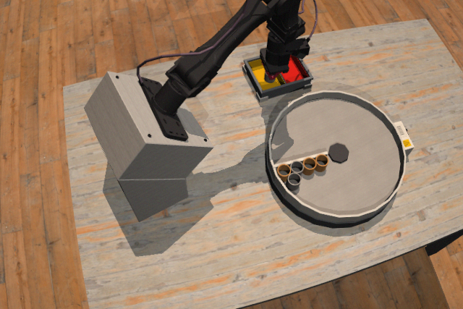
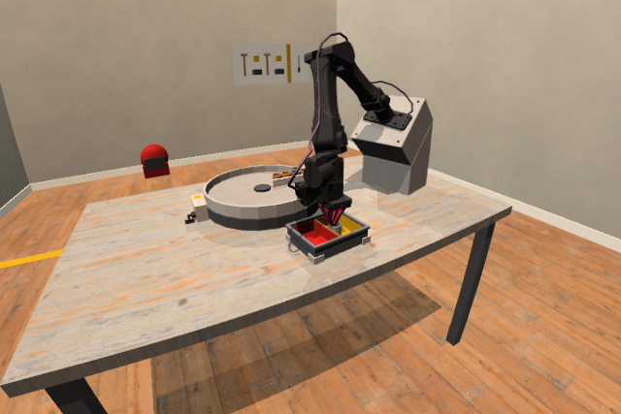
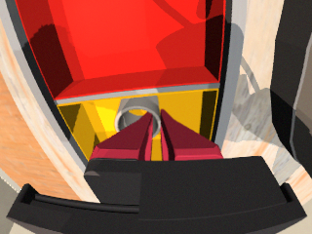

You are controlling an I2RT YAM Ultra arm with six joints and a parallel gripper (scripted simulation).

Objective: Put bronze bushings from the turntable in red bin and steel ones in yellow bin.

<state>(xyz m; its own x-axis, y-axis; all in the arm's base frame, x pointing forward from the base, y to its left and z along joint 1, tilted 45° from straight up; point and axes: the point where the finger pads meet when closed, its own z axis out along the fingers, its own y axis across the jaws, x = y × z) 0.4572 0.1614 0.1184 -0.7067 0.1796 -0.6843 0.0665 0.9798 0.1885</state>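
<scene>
My gripper is now 10 mm past the yellow bin, 20 mm to the right of it and 20 mm above it. The rest, counted from my hand: red bin (70 mm ahead, 20 mm to the left, 20 mm below); turntable (70 mm ahead, 340 mm to the right, 10 mm above); two-part bin tray (30 mm ahead, 20 mm to the left, 10 mm below).
</scene>
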